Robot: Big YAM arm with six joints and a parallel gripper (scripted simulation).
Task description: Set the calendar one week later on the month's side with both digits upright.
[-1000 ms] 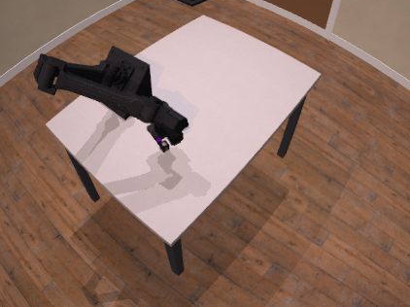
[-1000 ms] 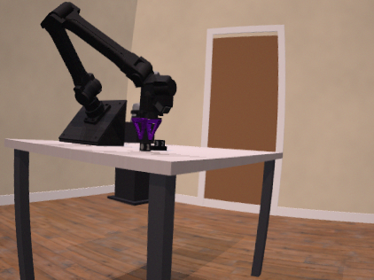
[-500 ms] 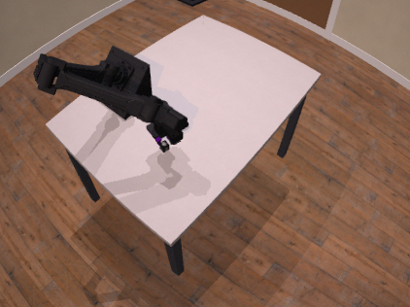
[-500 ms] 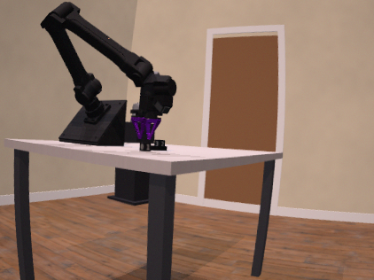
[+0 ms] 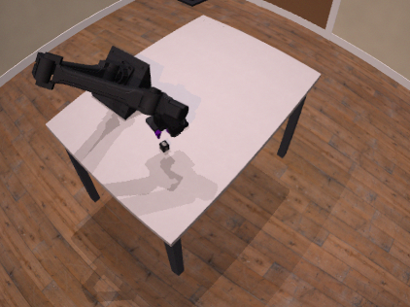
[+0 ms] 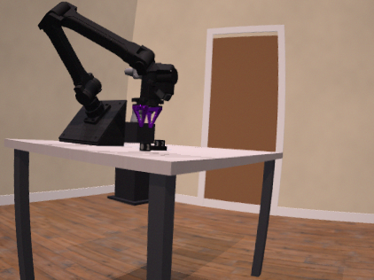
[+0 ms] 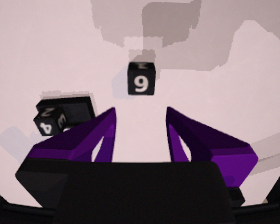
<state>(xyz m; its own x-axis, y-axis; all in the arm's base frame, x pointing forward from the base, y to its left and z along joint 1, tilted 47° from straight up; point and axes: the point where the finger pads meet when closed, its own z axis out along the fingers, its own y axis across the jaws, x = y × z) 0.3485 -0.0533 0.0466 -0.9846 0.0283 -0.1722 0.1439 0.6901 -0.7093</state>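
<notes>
The black date cube lies 7 cm below my hand. From my hand the other things lie so: black tray (11 cm to the left, 8 cm below, 4 cm behind).
</notes>
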